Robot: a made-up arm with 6 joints. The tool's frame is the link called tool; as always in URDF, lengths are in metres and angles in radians. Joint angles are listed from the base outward.
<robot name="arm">
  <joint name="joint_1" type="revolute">
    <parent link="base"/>
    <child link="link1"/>
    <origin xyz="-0.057 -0.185 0.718" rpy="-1.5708 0 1.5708"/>
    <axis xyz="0 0 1"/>
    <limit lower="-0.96" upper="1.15"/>
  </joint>
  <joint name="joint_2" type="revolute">
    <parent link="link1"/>
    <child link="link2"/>
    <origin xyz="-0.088 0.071 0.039" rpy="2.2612 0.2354 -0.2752"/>
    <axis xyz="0 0 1"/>
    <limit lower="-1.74" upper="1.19"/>
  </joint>
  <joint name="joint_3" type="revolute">
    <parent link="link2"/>
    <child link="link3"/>
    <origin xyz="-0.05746 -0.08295 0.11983" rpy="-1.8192 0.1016 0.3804"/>
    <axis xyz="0 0 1"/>
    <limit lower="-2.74" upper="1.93"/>
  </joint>
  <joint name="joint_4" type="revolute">
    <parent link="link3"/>
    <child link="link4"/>
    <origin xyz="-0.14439 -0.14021 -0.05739" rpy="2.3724 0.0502 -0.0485"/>
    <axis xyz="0 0 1"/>
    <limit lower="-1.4" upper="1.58"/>
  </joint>
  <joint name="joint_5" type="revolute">
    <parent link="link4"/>
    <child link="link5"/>
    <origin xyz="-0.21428 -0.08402 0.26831" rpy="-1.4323 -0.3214 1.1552"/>
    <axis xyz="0 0 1"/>
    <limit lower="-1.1" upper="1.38"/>
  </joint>
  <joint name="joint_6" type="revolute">
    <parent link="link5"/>
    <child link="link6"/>
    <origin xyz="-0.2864 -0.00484 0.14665" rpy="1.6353 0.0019 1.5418"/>
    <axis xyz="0 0 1"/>
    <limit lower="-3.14" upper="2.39"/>
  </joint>
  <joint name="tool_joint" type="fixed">
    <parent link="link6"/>
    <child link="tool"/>
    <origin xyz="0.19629 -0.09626 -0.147" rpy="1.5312 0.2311 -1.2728"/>
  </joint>
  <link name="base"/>
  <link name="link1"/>
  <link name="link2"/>
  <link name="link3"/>
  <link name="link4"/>
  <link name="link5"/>
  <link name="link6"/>
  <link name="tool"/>
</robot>
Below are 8 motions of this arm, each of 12 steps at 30 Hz.
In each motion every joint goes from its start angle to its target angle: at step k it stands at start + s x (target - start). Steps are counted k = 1, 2, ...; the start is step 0. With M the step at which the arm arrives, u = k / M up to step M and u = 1 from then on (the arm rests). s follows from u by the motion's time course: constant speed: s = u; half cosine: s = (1 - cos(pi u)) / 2; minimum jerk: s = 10 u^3 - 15 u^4 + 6 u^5.
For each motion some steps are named. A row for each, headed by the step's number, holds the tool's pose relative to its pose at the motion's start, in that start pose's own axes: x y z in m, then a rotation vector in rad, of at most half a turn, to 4 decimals.
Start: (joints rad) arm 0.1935 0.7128 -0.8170 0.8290 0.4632 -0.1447
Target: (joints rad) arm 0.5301 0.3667 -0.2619 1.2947 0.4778 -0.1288
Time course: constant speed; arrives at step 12
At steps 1, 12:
1: -0.0122 0.0165 0.0135 -0.0073 0.0331 -0.0378
12: -0.0766 0.1711 0.0810 0.0792 0.3859 -0.4492

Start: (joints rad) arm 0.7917 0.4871 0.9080 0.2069 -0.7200 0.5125
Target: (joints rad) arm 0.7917 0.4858 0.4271 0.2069 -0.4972 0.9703
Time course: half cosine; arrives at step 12
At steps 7, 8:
7: -0.0167 -0.1909 0.1071 -0.3836 0.2709 0.0805
8: -0.0153 -0.2249 0.1355 -0.4591 0.3166 0.0869

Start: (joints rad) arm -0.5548 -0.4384 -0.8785 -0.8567 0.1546 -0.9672
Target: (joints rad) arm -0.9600 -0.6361 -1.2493 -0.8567 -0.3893 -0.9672
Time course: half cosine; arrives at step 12
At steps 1, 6, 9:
1: 0.0006 -0.0057 -0.0112 0.0180 0.0056 -0.0039
6: -0.0078 -0.0900 -0.3327 0.5180 0.1937 -0.1202
9: -0.0438 -0.0663 -0.5452 0.8703 0.3642 -0.2097

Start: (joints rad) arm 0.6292 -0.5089 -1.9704 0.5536 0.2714 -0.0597
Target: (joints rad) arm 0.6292 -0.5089 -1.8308 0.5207 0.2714 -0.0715
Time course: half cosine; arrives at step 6
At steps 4, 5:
4: -0.0466 0.0222 0.0096 0.0253 0.0679 -0.0946
5: -0.0576 0.0282 0.0127 0.0311 0.0844 -0.1178

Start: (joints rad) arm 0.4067 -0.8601 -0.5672 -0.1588 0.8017 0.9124
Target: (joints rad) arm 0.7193 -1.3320 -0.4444 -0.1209 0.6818 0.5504
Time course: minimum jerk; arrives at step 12
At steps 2, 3, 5, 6, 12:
2: -0.0174 0.0156 -0.0136 0.0220 -0.0062 -0.0154
3: -0.0498 0.0468 -0.0385 0.0637 -0.0186 -0.0455
5: -0.1563 0.1713 -0.1162 0.2081 -0.0692 -0.1603
6: -0.2145 0.2589 -0.1558 0.2952 -0.1062 -0.2385
12: -0.3475 0.5761 -0.2348 0.5546 -0.2513 -0.5216

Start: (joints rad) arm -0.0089 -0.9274 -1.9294 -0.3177 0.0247 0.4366
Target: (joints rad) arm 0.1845 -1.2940 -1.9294 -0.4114 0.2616 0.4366
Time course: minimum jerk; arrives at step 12
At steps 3, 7, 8, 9, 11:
3: -0.0273 0.0105 0.0165 -0.0438 -0.0193 -0.0604
7: -0.1697 0.1016 0.0941 -0.2824 -0.1240 -0.3745
8: -0.2030 0.1330 0.1095 -0.3433 -0.1508 -0.4507
9: -0.2279 0.1596 0.1201 -0.3910 -0.1721 -0.5093
11: -0.2501 0.1859 0.1286 -0.4354 -0.1920 -0.5632

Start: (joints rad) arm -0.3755 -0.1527 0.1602 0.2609 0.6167 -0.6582
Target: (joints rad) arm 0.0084 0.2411 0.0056 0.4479 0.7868 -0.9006
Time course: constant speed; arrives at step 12
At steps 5, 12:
5: 0.1519 0.0408 0.0695 -0.0356 -0.0666 0.1628
12: 0.3633 0.1218 0.1097 0.0017 -0.1466 0.3860

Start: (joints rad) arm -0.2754 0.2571 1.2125 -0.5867 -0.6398 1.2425
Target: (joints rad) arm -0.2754 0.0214 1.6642 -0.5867 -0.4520 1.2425
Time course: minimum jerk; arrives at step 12
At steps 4, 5, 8, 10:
4: -0.0113 0.0680 -0.0351 0.1143 -0.0094 -0.0608
5: -0.0196 0.1152 -0.0537 0.1887 -0.0110 -0.1016
8: -0.0510 0.2806 -0.0872 0.4288 0.0082 -0.2400
10: -0.0647 0.3493 -0.0880 0.5220 0.0259 -0.2967

